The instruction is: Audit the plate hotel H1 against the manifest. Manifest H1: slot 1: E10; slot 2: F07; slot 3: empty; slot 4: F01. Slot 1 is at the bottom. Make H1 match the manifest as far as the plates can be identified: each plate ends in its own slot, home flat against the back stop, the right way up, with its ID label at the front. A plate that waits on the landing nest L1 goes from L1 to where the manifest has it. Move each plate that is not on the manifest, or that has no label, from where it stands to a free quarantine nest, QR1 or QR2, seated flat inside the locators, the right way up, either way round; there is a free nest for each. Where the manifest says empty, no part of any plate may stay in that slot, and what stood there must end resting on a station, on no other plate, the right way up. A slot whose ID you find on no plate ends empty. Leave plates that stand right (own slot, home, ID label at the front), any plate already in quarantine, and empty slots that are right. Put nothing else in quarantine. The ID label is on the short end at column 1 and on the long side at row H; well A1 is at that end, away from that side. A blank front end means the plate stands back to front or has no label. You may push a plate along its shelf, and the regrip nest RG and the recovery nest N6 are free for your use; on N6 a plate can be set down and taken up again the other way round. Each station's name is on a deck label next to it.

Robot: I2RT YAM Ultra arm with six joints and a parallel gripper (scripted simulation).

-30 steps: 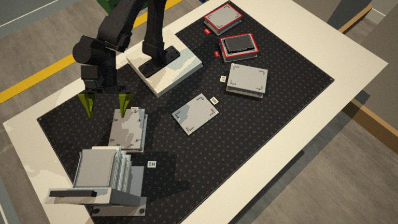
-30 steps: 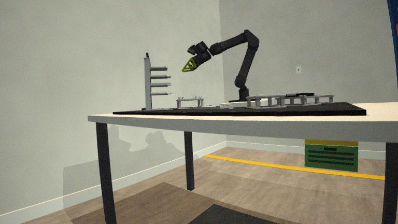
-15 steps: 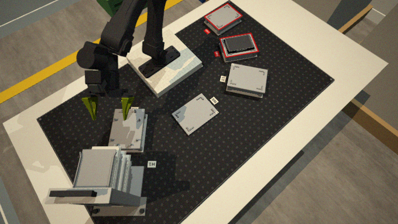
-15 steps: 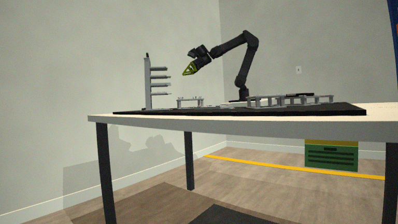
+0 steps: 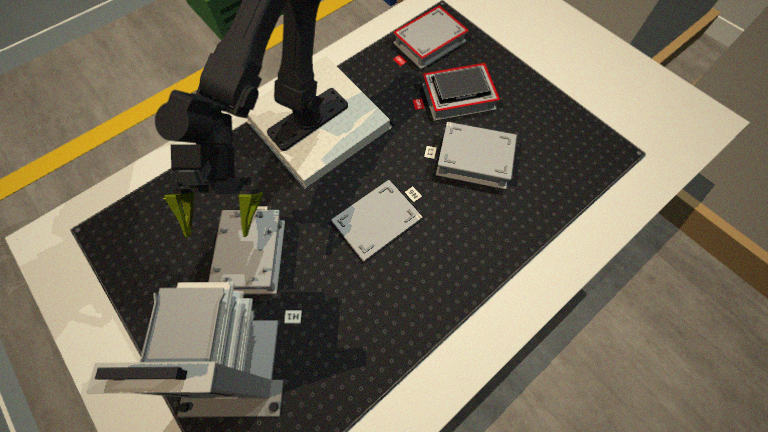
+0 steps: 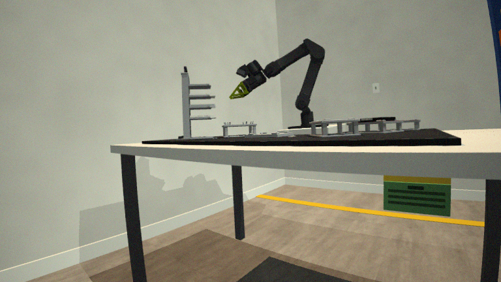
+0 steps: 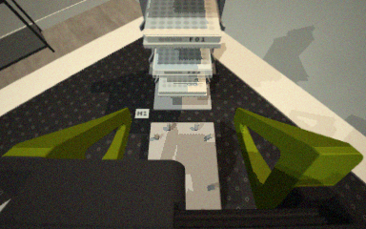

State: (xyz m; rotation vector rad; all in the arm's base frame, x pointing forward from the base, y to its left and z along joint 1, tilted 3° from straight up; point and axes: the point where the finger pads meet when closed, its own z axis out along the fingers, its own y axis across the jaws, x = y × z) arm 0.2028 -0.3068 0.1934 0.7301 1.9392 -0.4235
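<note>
The regrip nest is 20 mm behind my hand, 20 mm to the left of it and 150 mm below it. From my hand the other things lie so: H1 deck label: 140 mm ahead, 10 mm to the left, 210 mm below; then white well plate: 120 mm ahead, 100 mm to the right, 100 mm below; then plate hotel H1: 180 mm ahead, 150 mm to the right, 50 mm below.
</note>
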